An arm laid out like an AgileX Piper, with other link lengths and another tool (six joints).
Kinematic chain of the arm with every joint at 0, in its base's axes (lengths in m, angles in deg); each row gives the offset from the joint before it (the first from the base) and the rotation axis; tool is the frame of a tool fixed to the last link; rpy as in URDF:
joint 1: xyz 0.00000 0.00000 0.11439 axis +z
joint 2: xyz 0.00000 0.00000 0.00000 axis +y
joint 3: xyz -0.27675 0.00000 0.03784 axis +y
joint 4: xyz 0.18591 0.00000 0.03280 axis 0.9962 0 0.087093
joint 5: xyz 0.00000 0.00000 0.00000 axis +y
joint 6: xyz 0.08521 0.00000 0.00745 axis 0.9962 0 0.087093
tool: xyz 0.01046 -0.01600 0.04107 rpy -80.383 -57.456 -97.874
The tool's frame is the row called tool.
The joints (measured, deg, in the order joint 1, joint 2, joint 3, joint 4, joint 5, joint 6), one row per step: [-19.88, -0.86, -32.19, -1.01, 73.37, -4.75]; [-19.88, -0.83, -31.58, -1.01, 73.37, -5.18]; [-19.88, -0.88, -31.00, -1.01, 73.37, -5.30]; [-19.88, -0.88, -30.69, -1.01, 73.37, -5.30]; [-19.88, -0.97, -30.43, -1.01, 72.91, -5.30]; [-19.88, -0.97, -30.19, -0.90, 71.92, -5.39]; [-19.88, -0.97, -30.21, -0.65, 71.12, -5.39]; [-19.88, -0.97, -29.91, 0.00, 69.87, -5.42]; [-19.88, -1.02, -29.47, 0.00, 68.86, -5.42]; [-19.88, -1.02, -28.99, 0.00, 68.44, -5.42]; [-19.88, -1.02, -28.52, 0.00, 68.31, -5.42]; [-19.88, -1.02, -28.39, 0.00, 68.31, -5.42]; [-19.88, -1.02, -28.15, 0.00, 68.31, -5.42]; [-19.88, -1.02, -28.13, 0.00, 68.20, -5.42]
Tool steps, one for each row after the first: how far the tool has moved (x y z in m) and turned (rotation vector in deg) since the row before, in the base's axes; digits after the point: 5 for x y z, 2 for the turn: [0.00127, -0.00013, -0.00250, -0.11, 0.73, 0.25]; [0.00090, -0.00023, -0.00248, 0.09, 0.53, 0.07]; [0.00051, -0.00018, -0.00133, 0.11, 0.29, 0.00]; [0.00043, -0.00014, -0.00033, -0.10, -0.27, 0.01]; [0.00091, -0.00007, 0.00077, -0.25, -0.71, 0.13]; [0.00044, 0.00023, 0.00151, -0.10, -0.84, 0.16]; [0.00136, 0.00051, 0.00089, 0.14, -1.06, 0.40]; [0.00097, -0.00035, -0.00007, -0.21, -0.58, 0.00]; [0.00094, -0.00034, -0.00132, 0.02, 0.06, 0.00]; [0.00082, -0.00030, -0.00182, 0.12, 0.32, 0.00]; [0.00021, -0.00008, -0.00057, 0.04, 0.12, 0.00]; [0.00039, -0.00014, -0.00105, 0.08, 0.23, 0.00]; [0.00007, -0.00003, 0.00011, -0.03, -0.08, 0.00]
